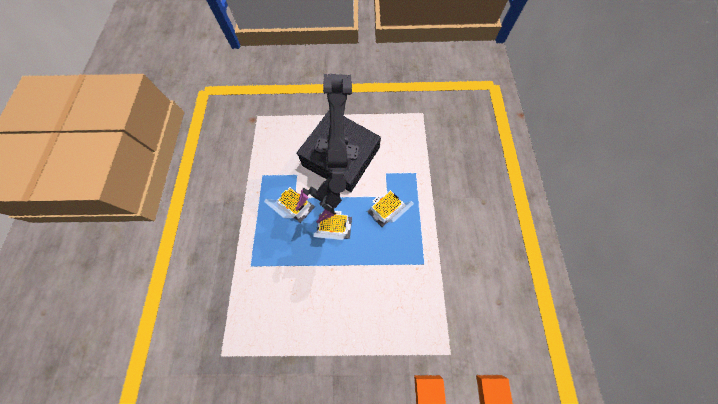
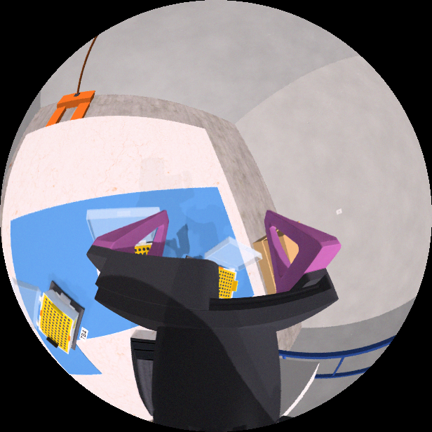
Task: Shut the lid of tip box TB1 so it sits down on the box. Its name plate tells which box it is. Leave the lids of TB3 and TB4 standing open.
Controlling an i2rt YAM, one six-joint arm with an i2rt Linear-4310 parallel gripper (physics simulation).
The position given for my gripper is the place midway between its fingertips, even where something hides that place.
In view: my gripper [image 2: 216,215] and a blue mat [image 1: 278,241].
The blue mat is seen too in image 2 [image 2: 52,242].
